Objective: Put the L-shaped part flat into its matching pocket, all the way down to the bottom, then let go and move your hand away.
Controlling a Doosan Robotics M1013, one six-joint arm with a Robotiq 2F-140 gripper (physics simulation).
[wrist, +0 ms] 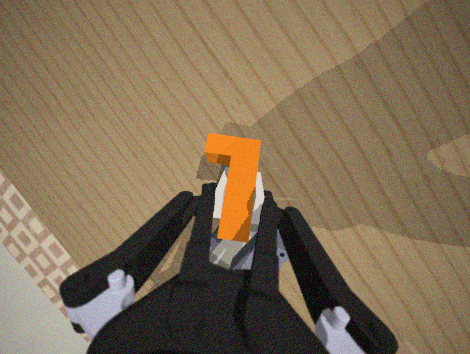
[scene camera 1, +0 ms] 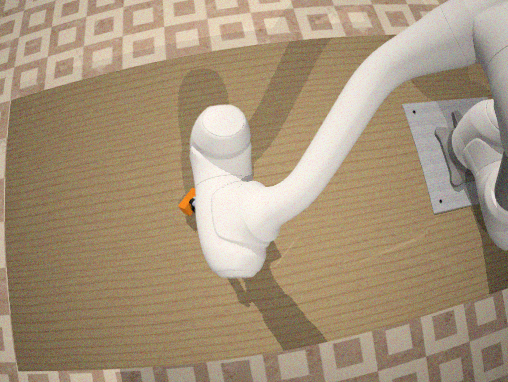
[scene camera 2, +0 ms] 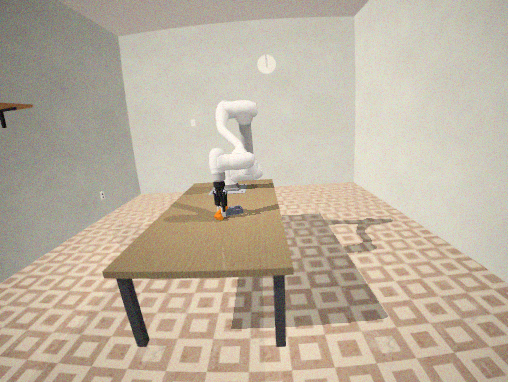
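Seen in the pictures: gripper, fingertip midpoint: (wrist: 241, 180) (scene camera 2: 222, 216); arm's base at its link origin: (scene camera 1: 466, 153) (scene camera 2: 230, 188).
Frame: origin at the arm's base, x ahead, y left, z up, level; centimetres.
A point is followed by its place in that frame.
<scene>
The orange L-shaped part (scene camera 1: 188, 202) {x 80.1, y 0.1, z 3.7 cm} (scene camera 2: 219, 215) {x 81.2, y 0.4, z 3.4 cm} (wrist: 241, 175) {x 76.9, y -0.3, z 4.6 cm} is between the fingers of my gripper (scene camera 2: 221, 212) {x 76.0, y 1.1, z 0.5 cm} (wrist: 241, 180) {x 76.0, y 1.1, z 0.5 cm}, which is shut on its long arm. The short arm points left in the wrist view. The blue-grey block with the pocket (scene camera 2: 235, 210) {x 71.6, y 10.0, z 2.8 cm} (wrist: 283, 253) {x 65.9, y 1.6, z 3.1 cm} lies on the table, right of the part in scene camera 2. In the wrist view it shows partly below the part's lower end and between the fingers. The pocket's outline is mostly hidden by the part and fingers. I cannot tell whether part and block touch. The robot's wrist hides the block in scene camera 1.
The wooden table (scene camera 1: 100, 280) {x 107.4, y 15.2, z -0.4 cm} (scene camera 2: 200, 250) {x 119.6, y -4.7, z -0.4 cm} (wrist: 125, 75) {x 96.9, y 5.8, z -0.4 cm} carries everything. A light grey plate (scene camera 1: 434, 176) {x 13.8, y 4.7, z 0.0 cm} (scene camera 2: 240, 191) {x 12.7, y 10.4, z 0.0 cm} with dark holes and a grey shape lies near the arm's base (scene camera 1: 487, 130) {x 6.2, y 2.8, z 24.7 cm}. The white forearm (scene camera 1: 345, 120) {x 52.1, y 8.7, z 54.2 cm} spans from the base to the wrist.
</scene>
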